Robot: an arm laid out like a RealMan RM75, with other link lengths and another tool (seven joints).
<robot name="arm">
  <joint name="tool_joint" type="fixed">
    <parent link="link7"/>
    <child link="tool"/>
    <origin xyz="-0.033 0.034 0.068" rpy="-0.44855 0 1.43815"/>
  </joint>
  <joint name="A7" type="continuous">
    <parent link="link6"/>
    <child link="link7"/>
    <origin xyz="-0.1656 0 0" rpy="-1.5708 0 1.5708"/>
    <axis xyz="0 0 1"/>
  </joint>
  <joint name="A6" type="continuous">
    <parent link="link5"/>
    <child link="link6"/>
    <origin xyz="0 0 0" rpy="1.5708 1.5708 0"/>
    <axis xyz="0 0 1"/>
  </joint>
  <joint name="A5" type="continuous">
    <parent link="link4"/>
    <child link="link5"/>
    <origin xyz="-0.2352 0 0" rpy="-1.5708 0 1.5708"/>
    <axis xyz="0 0 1"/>
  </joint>
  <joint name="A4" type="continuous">
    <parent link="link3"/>
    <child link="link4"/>
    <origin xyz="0 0 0" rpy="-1.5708 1.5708 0"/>
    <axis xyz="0 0 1"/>
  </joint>
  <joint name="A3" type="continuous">
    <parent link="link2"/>
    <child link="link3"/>
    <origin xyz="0 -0.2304 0" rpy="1.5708 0 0"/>
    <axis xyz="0 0 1"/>
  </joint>
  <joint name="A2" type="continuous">
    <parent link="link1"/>
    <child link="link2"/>
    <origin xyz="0 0 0" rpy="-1.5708 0 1.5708"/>
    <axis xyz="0 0 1"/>
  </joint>
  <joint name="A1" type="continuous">
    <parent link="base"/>
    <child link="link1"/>
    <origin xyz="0 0 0.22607" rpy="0 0 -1.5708"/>
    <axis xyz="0 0 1"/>
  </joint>
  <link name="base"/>
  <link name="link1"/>
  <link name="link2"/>
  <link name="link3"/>
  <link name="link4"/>
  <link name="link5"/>
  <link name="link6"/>
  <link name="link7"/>
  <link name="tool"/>
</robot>
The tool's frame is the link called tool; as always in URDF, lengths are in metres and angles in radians. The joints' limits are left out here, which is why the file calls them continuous.
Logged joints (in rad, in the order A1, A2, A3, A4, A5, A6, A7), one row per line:
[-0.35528 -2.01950 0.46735 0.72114 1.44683 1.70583 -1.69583]
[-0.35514 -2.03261 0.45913 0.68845 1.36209 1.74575 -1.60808]
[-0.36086 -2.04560 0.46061 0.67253 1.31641 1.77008 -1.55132]
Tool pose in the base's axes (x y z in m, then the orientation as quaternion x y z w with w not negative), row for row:
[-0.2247 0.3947 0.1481 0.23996 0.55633 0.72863 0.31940]
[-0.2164 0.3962 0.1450 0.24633 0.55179 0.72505 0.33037]
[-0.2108 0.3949 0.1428 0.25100 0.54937 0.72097 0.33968]
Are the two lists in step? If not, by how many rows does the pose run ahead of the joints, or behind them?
The pose runs 2 rows ahead of the joints: the pose in row i belongs to the joints in row i + 2.
